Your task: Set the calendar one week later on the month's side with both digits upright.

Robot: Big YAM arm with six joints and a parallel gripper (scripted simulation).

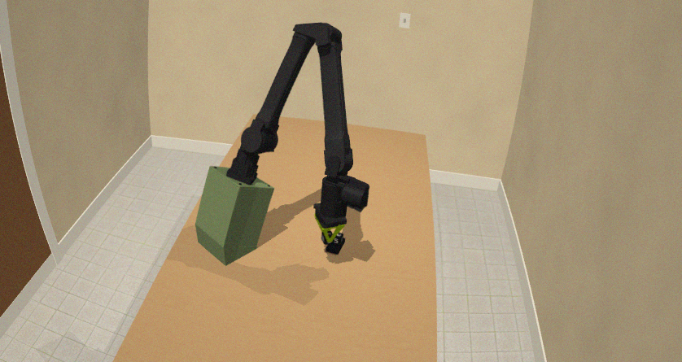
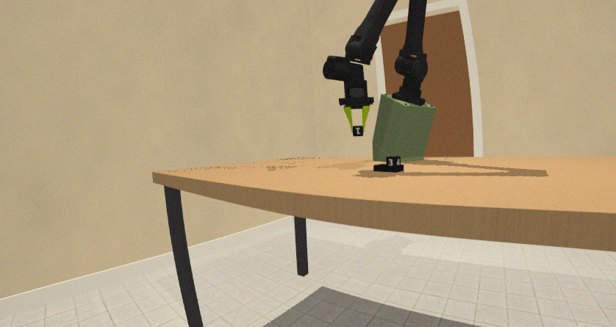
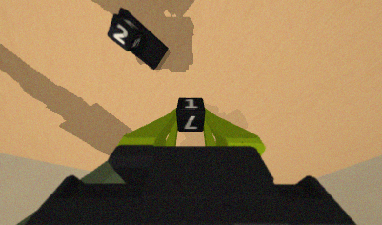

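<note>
Right now the black tray is 2 cm ahead of my hand, 10 cm to the left of it and 11 cm below it.
</note>
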